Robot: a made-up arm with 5 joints. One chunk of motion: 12 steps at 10 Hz.
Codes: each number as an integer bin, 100 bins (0 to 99) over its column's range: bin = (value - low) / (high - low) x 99, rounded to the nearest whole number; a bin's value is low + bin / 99 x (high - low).
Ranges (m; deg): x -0.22..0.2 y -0.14..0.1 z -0.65..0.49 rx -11..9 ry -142..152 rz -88..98
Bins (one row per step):
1: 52 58 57 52 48 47
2: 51 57 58 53 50 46
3: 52 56 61 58 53 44
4: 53 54 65 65 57 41
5: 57 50 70 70 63 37
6: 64 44 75 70 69 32
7: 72 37 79 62 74 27
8: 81 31 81 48 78 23
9: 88 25 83 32 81 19
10: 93 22 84 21 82 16
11: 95 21 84 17 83 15
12: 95 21 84 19 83 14
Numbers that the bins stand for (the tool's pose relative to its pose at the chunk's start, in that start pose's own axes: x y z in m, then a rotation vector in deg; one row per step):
1: 0.0006 0.0006 0.0064 -0.49 0.55 0.30
2: -0.0036 -0.0018 0.0179 -0.29 6.48 -1.58
3: 0.0006 -0.0042 0.0524 0.72 15.39 -5.33
4: 0.0048 -0.0091 0.0985 2.13 27.27 -10.97
5: 0.0218 -0.0188 0.1561 3.14 45.09 -18.48
6: 0.0515 -0.0333 0.2136 3.14 62.91 -27.88
7: 0.0855 -0.0503 0.2597 1.53 77.76 -37.27
8: 0.1236 -0.0648 0.2827 -1.30 89.64 -44.79
9: 0.1533 -0.0794 0.3058 -4.54 98.55 -52.30
10: 0.1745 -0.0867 0.3173 -6.76 101.52 -57.94
11: 0.1830 -0.0891 0.3173 -7.57 104.48 -59.82
12: 0.1830 -0.0891 0.3173 -7.16 104.48 -61.70

